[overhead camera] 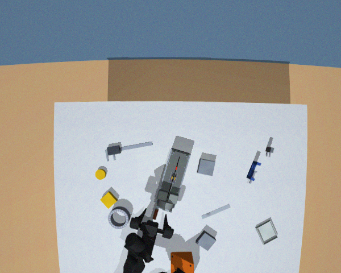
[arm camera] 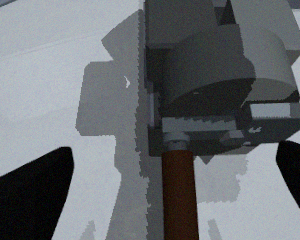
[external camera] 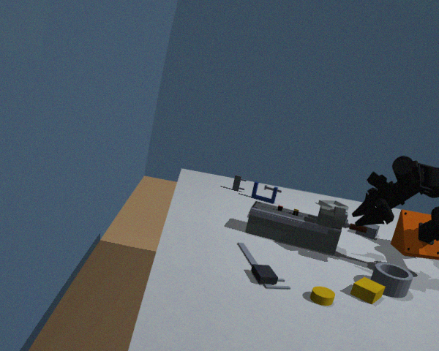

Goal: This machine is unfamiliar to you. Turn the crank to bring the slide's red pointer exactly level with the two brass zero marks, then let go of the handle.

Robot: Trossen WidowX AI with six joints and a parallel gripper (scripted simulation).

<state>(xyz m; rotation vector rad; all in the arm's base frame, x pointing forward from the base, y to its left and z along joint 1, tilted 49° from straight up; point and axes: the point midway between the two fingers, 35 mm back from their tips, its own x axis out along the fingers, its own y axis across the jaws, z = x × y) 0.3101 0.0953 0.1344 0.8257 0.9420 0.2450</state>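
Now: gripper tip 20 mm past the brown crank handle and 20 mm above it. Round my gripper tip: flat grey bar 290 mm to the right, 110 mm below; then red pointer 200 mm ahead, 70 mm to the right, 30 mm below; then yellow block 240 mm to the left, 100 mm below, 10 mm behind.
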